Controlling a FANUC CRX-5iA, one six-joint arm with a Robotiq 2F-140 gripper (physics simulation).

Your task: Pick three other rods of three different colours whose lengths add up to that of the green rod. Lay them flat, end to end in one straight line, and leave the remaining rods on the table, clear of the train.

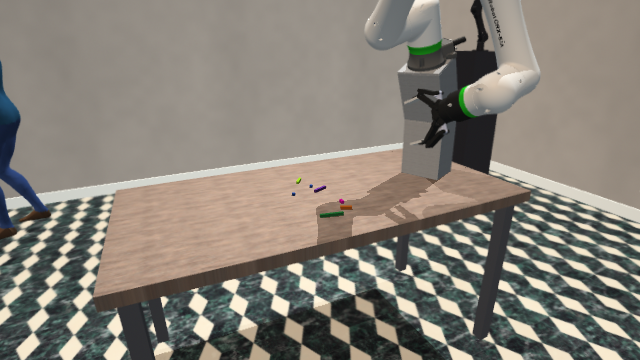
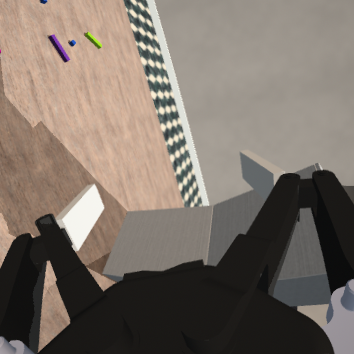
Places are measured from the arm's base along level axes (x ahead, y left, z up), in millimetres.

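Pixels of known places: gripper, fingertip midpoint: (image 1: 410, 123) (image 2: 168, 180); arm's base, origin of the base link: (image 1: 426, 63).
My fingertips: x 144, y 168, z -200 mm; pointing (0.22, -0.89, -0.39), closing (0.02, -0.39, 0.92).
Note:
Ahead of a thing's pixels: the offset from my fingertips to its top centre. Level surfaces: height alone.
The green rod @(106 mm left, 319 mm ahead, 261 mm down) (image 1: 331, 214) lies flat nearest the table's front edge. An orange rod @(65 mm left, 256 mm ahead, 261 mm down) (image 1: 346, 207) and a short magenta rod @(9 mm left, 255 mm ahead, 261 mm down) (image 1: 341, 201) lie just behind it. A purple rod @(130 mm right, 300 mm ahead, 261 mm down) (image 1: 320, 188) (image 2: 59, 48) lies farther back. Two short blue pieces lie near it, one @(170 mm right, 327 mm ahead, 261 mm down) (image 1: 311, 186) (image 2: 73, 43) beside the purple rod and the other @(104 mm right, 409 mm ahead, 261 mm down) (image 1: 293, 194) (image 2: 44, 1) more to the left. A lime rod @(246 mm right, 363 mm ahead, 261 mm down) (image 1: 298, 180) (image 2: 93, 40) lies at the back. The rods lie apart from one another. My gripper (image 1: 416, 120) (image 2: 168, 180) is wide open and empty, high above the table's right part, away from the rods.
The wooden table @(271 mm down) (image 1: 200, 225) (image 2: 115, 125) carries the rods. The arm's grey pedestal (image 1: 426, 145) (image 2: 160, 240) stands at the table's back right, close behind the gripper. A dark cabinet (image 1: 475, 115) stands behind the pedestal. A person (image 1: 7, 135) is partly visible at the far left.

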